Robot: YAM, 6 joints.
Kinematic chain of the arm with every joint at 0, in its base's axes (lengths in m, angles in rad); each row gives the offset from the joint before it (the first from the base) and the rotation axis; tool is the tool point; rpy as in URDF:
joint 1: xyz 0 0 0.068 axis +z
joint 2: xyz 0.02 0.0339 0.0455 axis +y
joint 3: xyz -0.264 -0.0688 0 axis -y
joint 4: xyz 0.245 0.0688 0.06 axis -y
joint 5: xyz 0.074 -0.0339 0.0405 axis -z
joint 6: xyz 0.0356 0 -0.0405 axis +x
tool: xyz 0 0 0 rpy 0 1.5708 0
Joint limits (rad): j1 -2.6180..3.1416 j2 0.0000..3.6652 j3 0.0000..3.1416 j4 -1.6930..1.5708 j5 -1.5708..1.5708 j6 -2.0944..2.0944
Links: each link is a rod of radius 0.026 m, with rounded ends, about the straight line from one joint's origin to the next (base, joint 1, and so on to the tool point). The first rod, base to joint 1, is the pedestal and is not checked.
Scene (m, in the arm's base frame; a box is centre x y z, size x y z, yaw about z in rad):
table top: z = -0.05
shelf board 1: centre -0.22 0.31 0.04 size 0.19 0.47 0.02 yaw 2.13
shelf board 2: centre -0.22 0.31 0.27 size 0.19 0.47 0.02 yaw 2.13
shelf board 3: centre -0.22 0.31 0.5 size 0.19 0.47 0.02 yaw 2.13
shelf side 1: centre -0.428 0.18 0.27 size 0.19 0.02 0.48 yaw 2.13
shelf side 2: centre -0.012 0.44 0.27 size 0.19 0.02 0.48 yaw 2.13
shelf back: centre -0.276 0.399 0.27 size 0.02 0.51 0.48 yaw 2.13
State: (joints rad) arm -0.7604 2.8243 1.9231 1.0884 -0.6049 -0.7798
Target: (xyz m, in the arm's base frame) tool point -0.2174 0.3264 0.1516
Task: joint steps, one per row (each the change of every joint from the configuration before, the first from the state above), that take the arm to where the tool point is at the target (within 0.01 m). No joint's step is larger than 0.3 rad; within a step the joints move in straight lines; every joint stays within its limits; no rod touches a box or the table.
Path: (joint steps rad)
1: 0.2767 -0.1382 -0.1923 0.0482 -0.0499 0.0000
2: 0.2768 -0.1382 -0.1923 0.0483 -0.0498 0.0000
3: 0.2767 -0.1383 -0.1923 0.0482 -0.0499 0.0000
4: 0.2767 -0.1382 -0.1923 0.0483 -0.0499 0.0000
5: 0.2768 -0.1382 -0.1924 0.0482 -0.0499 0.0000
6: 0.2767 -0.1382 -0.1923 0.0482 -0.0498 0.0000
7: 0.2767 -0.1382 -0.1923 0.0483 -0.0499 0.0000
8: 0.2768 -0.1383 -0.1923 0.0482 -0.0499 0.0000
9: 0.2767 -0.1382 -0.1923 0.0483 -0.0499 0.0000
10: 0.2767 -0.1382 -0.1923 0.0482 -0.0498 0.0000
11: 0.0195 0.1578 0.2242 -0.0725 0.0404 0.0000
12: 0.0195 0.1578 0.2243 -0.0725 0.0404 0.0000
13: 0.0195 0.1579 0.2242 -0.0725 0.0404 0.0000
14: 0.0195 0.1578 0.2242 -0.0725 0.0405 0.0000

